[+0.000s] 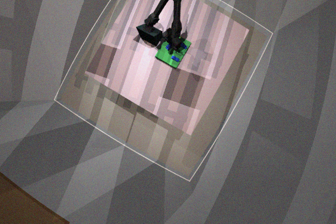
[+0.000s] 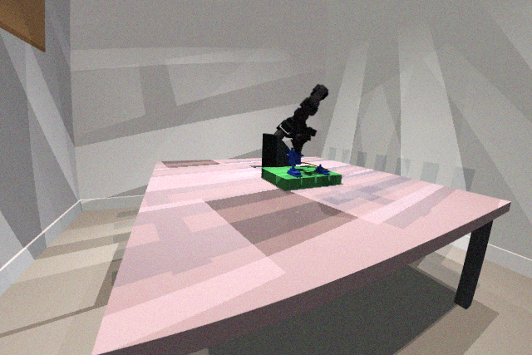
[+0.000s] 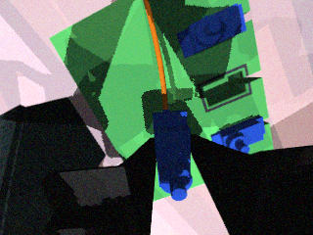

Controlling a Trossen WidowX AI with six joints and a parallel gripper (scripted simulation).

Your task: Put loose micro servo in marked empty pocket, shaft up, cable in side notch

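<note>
Now: the green deck 1 cm behind my gripper tip and 10 cm below it.
</note>
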